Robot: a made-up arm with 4 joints. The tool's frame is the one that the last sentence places. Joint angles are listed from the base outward.
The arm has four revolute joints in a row. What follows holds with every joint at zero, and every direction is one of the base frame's. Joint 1 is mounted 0.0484 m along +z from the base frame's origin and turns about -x. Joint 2 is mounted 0.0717 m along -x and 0.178 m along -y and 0.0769 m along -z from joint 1 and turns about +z. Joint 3 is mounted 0.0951 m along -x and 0.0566 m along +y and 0.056 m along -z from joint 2 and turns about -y. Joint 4 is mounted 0.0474 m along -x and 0.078 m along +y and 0.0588 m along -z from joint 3 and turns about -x. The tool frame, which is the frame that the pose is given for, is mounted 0.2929 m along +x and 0.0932 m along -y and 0.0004 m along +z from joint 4; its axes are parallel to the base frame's.
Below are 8 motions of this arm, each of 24 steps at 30 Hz.
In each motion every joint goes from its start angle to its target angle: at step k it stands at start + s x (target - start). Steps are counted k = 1, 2, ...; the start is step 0. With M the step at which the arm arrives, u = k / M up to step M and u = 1 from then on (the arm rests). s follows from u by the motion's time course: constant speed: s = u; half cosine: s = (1 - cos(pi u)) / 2; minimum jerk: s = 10 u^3 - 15 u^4 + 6 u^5.
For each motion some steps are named. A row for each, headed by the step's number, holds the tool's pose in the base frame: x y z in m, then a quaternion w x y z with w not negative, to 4 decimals.
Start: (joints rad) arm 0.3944 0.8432 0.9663 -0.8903
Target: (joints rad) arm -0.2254 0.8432 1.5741 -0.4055
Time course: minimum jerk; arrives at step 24
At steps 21, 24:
21: -0.1068 -0.1642 0.1271 0.5264 0.4744 -0.6113 0.3524
24: -0.1086 -0.1676 0.1258 0.5224 0.4754 -0.6177 0.3458

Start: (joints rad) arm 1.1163 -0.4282 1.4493 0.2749
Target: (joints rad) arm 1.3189 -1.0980 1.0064 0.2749
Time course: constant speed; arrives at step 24
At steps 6, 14, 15, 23, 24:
6: -0.0517 0.0366 0.2132 0.4430 -0.6316 -0.6344 0.0482
14: -0.0206 0.0232 0.2331 0.4003 -0.6829 -0.6086 -0.0549
15: -0.0177 0.0211 0.2364 0.3946 -0.6875 -0.6057 -0.0682
23: -0.0031 0.0037 0.2663 0.3482 -0.7095 -0.5864 -0.1774
24: -0.0024 0.0015 0.2704 0.3423 -0.7103 -0.5845 -0.1912

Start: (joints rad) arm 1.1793 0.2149 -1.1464 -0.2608
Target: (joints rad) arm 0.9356 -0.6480 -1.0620 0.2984
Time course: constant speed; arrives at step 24
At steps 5, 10, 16, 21, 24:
5: -0.1282 -0.4073 0.0078 0.7401 -0.4074 0.4389 -0.3059
10: -0.1062 -0.3968 -0.0159 0.7523 -0.3917 0.4155 -0.3285
16: -0.0795 -0.3855 -0.0370 0.7605 -0.3715 0.3918 -0.3608
21: -0.0582 -0.3781 -0.0489 0.7617 -0.3532 0.3766 -0.3914
24: -0.0462 -0.3748 -0.0539 0.7600 -0.3415 0.3699 -0.4111

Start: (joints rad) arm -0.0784 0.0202 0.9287 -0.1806
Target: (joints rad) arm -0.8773 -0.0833 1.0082 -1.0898
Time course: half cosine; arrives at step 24
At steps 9, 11, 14, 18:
9: 0.0574 -0.1248 0.0163 0.8218 0.3379 -0.4581 0.0260
11: 0.0644 -0.1166 0.0025 0.7801 0.4204 -0.4627 0.0238
14: 0.0745 -0.1002 -0.0143 0.6998 0.5376 -0.4699 0.0205
18: 0.0848 -0.0782 -0.0260 0.5861 0.6538 -0.4783 0.0170

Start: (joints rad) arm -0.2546 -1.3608 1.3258 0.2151
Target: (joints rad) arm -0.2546 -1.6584 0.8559 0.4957
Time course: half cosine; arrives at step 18
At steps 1, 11, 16, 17, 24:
1: -0.0285 -0.1899 0.0978 0.6201 -0.3753 -0.3474 -0.5949
11: -0.0221 -0.2399 0.0515 0.5949 -0.3858 -0.1267 -0.6937
16: -0.0253 -0.2595 0.0276 0.5755 -0.3788 -0.0252 -0.7244
17: -0.0257 -0.2609 0.0257 0.5738 -0.3780 -0.0176 -0.7263
24: -0.0258 -0.2614 0.0251 0.5733 -0.3777 -0.0150 -0.7269

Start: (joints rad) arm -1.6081 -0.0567 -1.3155 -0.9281
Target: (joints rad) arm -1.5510 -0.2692 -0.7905 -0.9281
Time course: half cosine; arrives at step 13
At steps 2, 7, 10, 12, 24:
2: -0.2197 0.4088 -0.0269 0.2200 0.7694 0.5742 0.1728
7: -0.1372 0.4123 -0.0361 0.2316 0.8387 0.4859 0.0824
10: -0.0867 0.4044 -0.0502 0.2431 0.8711 0.4260 0.0231
12: -0.0695 0.3997 -0.0565 0.2479 0.8805 0.4041 0.0018
24: -0.0673 0.3990 -0.0574 0.2486 0.8816 0.4012 -0.0010

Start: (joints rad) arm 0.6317 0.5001 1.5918 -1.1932
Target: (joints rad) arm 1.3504 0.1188 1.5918 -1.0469
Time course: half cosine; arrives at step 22
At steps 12, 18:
12: -0.0574 0.0608 0.1734 0.6889 0.1238 -0.2493 0.6693
18: -0.0457 0.0879 0.1613 0.6991 -0.0289 -0.2260 0.6777

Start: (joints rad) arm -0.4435 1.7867 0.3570 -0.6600
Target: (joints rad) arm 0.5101 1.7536 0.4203 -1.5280
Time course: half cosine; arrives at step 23
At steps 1, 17, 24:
1: -0.1688 0.0484 -0.1008 0.4529 0.4412 -0.0246 0.7744
17: -0.2226 -0.0732 -0.1088 0.4656 0.4444 0.4954 0.5834
24: -0.2345 -0.0958 -0.0944 0.4681 0.4448 0.5703 0.5077

